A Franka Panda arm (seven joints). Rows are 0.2 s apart.
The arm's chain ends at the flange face. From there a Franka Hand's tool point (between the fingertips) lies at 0.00 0.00 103.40 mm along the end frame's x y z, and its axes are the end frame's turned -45 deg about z.
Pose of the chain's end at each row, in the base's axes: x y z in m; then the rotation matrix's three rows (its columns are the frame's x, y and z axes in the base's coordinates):
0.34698 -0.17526 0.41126; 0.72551 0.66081 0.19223; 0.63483 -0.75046 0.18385; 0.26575 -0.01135 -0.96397
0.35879 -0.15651 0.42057; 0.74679 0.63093 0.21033; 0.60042 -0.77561 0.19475; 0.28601 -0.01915 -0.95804
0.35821 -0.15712 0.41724; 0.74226 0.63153 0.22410; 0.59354 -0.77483 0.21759; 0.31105 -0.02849 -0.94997
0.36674 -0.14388 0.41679; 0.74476 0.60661 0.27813; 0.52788 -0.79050 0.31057; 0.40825 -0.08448 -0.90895
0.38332 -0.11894 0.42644; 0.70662 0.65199 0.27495; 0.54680 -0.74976 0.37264; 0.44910 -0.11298 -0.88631
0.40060 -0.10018 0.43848; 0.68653 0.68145 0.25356; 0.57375 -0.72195 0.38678; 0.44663 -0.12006 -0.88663
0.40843 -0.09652 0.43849; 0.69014 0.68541 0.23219; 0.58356 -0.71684 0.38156; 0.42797 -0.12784 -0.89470
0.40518 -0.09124 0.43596; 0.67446 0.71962 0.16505; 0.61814 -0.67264 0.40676; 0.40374 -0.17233 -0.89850
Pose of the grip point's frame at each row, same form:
0.36686 -0.15625 0.31159; 0.04575 0.98028 0.19223; 0.97955 -0.08176 0.18385; 0.19594 0.17989 -0.96397
0.38054 -0.13637 0.32151; 0.08193 0.97420 0.21033; 0.97300 -0.12388 0.19475; 0.21578 0.18870 -0.95804
0.38138 -0.13462 0.31901; 0.07830 0.97142 0.22410; 0.96758 -0.12819 0.21759; 0.24009 0.19980 -0.94997
0.39550 -0.11177 0.32280; 0.09769 0.95556 0.27813; 0.93224 -0.18570 0.31057; 0.34841 0.22894 -0.90895
0.41175 -0.08041 0.33480; 0.03863 0.96068 0.27495; 0.91681 -0.14351 0.37264; 0.39745 0.23767 -0.88631
0.42682 -0.06019 0.34680; 0.00359 0.96731 0.25356; 0.91620 -0.10479 0.38678; 0.40071 0.23092 -0.88663
0.43244 -0.05707 0.34598; 0.00334 0.97266 0.23219; 0.91952 -0.09424 0.38156; 0.39302 0.21222 -0.89470
0.42225 -0.04918 0.34306; -0.03193 0.98576 0.16505; 0.91272 -0.03854 0.40676; 0.40734 0.16363 -0.89850

